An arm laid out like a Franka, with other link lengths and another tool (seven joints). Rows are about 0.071 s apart.
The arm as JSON. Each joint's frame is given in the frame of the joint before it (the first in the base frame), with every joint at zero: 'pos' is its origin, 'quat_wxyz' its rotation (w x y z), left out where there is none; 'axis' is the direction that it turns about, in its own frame. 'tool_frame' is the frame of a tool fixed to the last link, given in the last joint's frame.
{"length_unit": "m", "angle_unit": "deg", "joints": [
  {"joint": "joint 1", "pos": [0.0, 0.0, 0.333], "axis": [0.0, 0.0, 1.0]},
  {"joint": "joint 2", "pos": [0.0, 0.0, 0.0], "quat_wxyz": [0.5, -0.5, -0.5, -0.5], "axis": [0.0, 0.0, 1.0]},
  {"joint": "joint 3", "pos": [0.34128, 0.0, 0.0], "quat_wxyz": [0.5, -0.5, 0.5, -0.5], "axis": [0.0, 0.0, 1.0]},
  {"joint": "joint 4", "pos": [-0.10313, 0.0, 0.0], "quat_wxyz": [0.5, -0.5, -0.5, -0.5], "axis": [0.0, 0.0, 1.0]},
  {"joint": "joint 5", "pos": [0.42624, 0.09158, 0.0], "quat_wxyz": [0.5, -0.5, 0.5, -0.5], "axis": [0.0, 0.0, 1.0]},
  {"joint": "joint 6", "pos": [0.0, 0.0, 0.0], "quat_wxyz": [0.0, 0.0, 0.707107, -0.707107], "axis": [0.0, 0.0, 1.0]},
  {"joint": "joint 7", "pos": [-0.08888, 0.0, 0.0], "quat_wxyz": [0.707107, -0.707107, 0.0, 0.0], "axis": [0.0, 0.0, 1.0]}
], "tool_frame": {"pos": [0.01, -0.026, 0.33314], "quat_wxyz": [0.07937, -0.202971, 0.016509, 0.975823]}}
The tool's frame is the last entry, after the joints.
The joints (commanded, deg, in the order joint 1, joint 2, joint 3, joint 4, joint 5, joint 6, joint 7), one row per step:
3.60, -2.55, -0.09, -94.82, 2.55, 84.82, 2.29
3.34, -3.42, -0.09, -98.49, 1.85, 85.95, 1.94
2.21, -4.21, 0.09, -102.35, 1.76, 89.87, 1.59
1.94, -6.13, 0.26, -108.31, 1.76, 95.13, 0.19
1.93, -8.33, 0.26, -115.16, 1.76, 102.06, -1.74
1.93, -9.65, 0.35, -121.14, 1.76, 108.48, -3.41
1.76, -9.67, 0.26, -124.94, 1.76, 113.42, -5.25
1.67, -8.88, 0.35, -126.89, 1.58, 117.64, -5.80
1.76, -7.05, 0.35, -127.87, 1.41, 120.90, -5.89
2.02, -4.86, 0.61, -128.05, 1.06, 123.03, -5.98
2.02, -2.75, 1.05, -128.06, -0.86, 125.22, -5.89
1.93, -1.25, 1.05, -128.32, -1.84, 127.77, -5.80
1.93, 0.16, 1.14, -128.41, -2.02, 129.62, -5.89
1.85, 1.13, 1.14, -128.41, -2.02, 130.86, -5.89
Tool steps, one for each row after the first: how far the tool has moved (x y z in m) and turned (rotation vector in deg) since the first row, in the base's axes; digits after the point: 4 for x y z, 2 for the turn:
-0.0116, -0.0074, -0.0205, -0.75, 1.62, 0.09
-0.0087, -0.0170, -0.0422, -0.76, 0.76, -0.63
-0.0115, -0.0186, -0.0699, -0.57, -0.50, 0.49
-0.0121, -0.0195, -0.1013, -0.35, -2.84, 2.18
-0.0135, -0.0196, -0.1336, -0.25, -4.65, 3.74
-0.0115, -0.0228, -0.1605, -0.15, -5.86, 5.17
-0.0030, -0.0239, -0.1794, -0.35, -7.35, 5.70
0.0046, -0.0238, -0.2008, -0.53, -7.80, 5.90
0.0106, -0.0202, -0.2206, -0.80, -7.56, 6.68
0.0186, -0.0232, -0.2376, -2.30, -7.63, 8.21
0.0272, -0.0270, -0.2507, -3.01, -8.42, 8.69
0.0328, -0.0261, -0.2628, -3.07, -8.77, 9.02
0.0368, -0.0264, -0.2708, -3.03, -9.04, 8.96

